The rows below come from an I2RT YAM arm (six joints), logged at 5 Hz.
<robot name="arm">
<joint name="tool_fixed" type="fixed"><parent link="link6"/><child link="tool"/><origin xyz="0 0 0" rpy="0 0 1.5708"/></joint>
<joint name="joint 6" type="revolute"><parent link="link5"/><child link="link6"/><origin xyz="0.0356 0 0.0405" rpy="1.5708 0 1.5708"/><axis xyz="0 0 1"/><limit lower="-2.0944" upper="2.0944"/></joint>
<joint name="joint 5" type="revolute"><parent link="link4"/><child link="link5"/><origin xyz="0.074 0.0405 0.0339" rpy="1.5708 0 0"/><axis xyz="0 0 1"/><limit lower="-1.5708" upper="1.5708"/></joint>
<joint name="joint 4" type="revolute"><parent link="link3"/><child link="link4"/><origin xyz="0.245 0.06 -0.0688" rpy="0 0 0"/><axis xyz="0 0 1"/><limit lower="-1.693" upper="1.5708"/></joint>
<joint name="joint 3" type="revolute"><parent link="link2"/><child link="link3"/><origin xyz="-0.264 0 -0.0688" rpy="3.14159 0 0"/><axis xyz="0 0 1"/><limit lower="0" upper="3.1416"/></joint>
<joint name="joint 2" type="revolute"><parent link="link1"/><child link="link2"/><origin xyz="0.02 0.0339 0.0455" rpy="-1.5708 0 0"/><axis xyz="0 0 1"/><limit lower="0" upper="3.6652"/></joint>
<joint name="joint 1" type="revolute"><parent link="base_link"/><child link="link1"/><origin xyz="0 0 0.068" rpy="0 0 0"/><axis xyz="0 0 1"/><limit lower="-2.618" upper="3.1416"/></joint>
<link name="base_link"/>
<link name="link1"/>
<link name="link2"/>
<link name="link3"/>
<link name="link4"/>
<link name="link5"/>
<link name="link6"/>
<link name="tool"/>
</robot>
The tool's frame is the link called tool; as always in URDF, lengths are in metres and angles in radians.
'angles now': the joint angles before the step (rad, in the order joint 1, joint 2, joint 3, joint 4, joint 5, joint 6). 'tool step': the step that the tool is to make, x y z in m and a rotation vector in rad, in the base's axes. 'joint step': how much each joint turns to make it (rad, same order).
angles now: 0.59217 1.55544 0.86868 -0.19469 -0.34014 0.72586
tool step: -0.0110 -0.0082 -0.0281 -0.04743 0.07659 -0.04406
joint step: 0.00052 0.01967 -0.08358 0.02599 0.02428 0.03964
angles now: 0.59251 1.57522 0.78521 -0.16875 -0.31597 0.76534
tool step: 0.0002 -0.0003 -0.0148 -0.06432 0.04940 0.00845
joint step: 0.00078 0.05122 0.00699 -0.03915 0.01752 -0.02134
